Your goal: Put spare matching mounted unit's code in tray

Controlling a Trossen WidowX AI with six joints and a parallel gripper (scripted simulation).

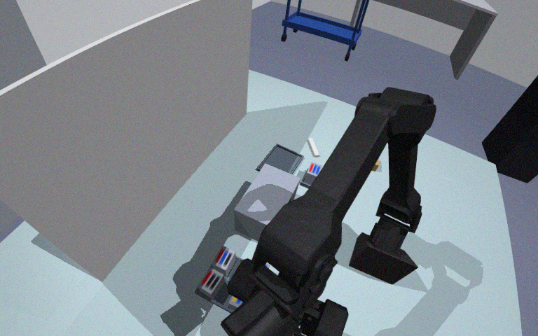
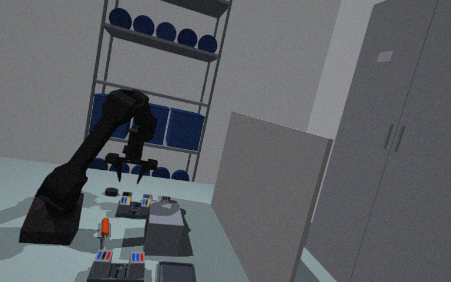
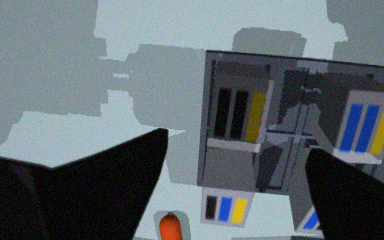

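Right now my gripper tip is 60 mm above the grey spare. From my gripper tip the other things lie so: grey mounted unit (240 mm to the right, 110 mm ahead, 50 mm below); black puck (120 mm to the left, 90 mm below, 50 mm behind); small rack (400 mm to the right, 90 mm below, 20 mm behind).
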